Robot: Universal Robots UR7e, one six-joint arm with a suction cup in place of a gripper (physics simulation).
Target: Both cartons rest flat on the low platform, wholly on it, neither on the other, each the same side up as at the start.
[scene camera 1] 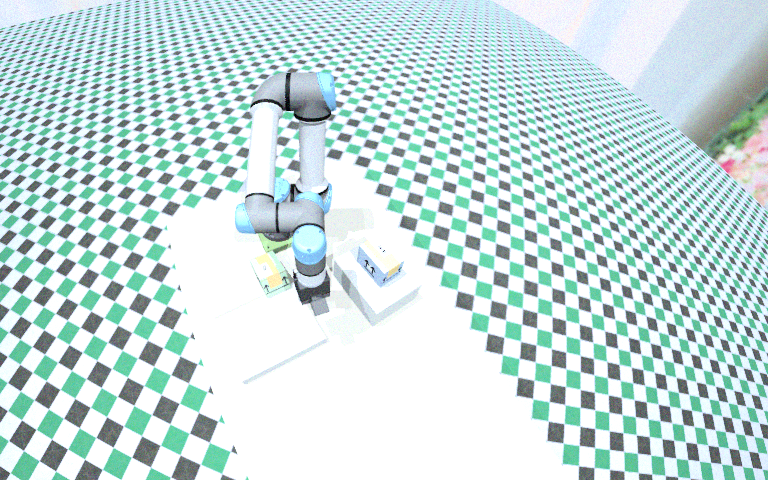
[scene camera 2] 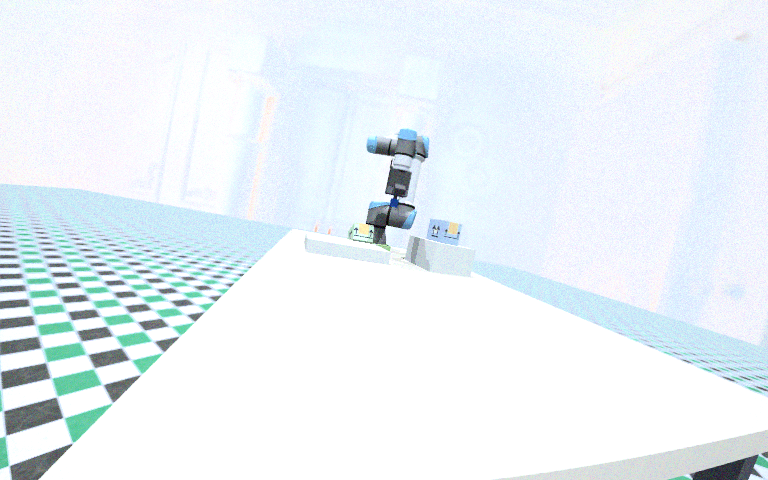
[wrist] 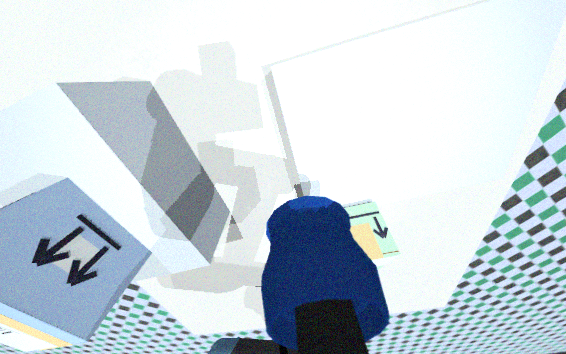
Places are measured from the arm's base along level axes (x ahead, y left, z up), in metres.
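Pixels of known places: hand, tool point: (scene camera 2: 393, 207) (wrist: 308, 231).
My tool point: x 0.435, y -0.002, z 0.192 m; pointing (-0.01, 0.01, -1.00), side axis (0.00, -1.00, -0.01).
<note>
For each thing: its top centre in the pictures, then the offset to it from my tool point. Level surfaces: height alone.
- green carton, top centre: (wrist: 366, 279) (scene camera 1: 267, 264) (scene camera 2: 362, 223) 0.093 m right, 0.218 m back, 0.096 m down
- low white platform, top centre: (wrist: 408, 131) (scene camera 1: 268, 329) (scene camera 2: 345, 241) 0.162 m right, 0.022 m back, 0.178 m down
- blue carton, top centre: (scene camera 1: 381, 253) (scene camera 2: 445, 221) 0.265 m left, 0.078 m back, 0.010 m down
- taller whitish block, top centre: (wrist: 87, 220) (scene camera 1: 377, 271) (scene camera 2: 441, 242) 0.259 m left, 0.064 m back, 0.106 m down
- table, surface height: 0.226 m down
The green carton (scene camera 1: 270, 275) (scene camera 2: 362, 232) (wrist: 389, 246) stands upright, arrows up in the scene camera 2 view, at the back edge of the low white platform (scene camera 1: 286, 360) (scene camera 2: 345, 250) (wrist: 400, 125). It looks to be behind that edge; any overlap is hard to tell, and the cup hides part of it in the wrist view. The blue carton (scene camera 1: 369, 266) (scene camera 2: 444, 231) (wrist: 50, 285) stands upright on the taller block, arrows up. My gripper, a blue suction cup (scene camera 2: 394, 202) (wrist: 314, 202), is open and holds nothing. It hangs in the air between the two cartons and is hidden in the scene camera 1 view.
The taller whitish block (scene camera 1: 396, 304) (scene camera 2: 450, 261) (wrist: 125, 130) stands on the table (scene camera 1: 396, 407) (scene camera 2: 396, 362), to the right of the low platform in both scene views. A green piece (scene camera 1: 276, 243) (scene camera 2: 385, 247) lies near the arm's base. Shadows cross the gap between block and platform.
</note>
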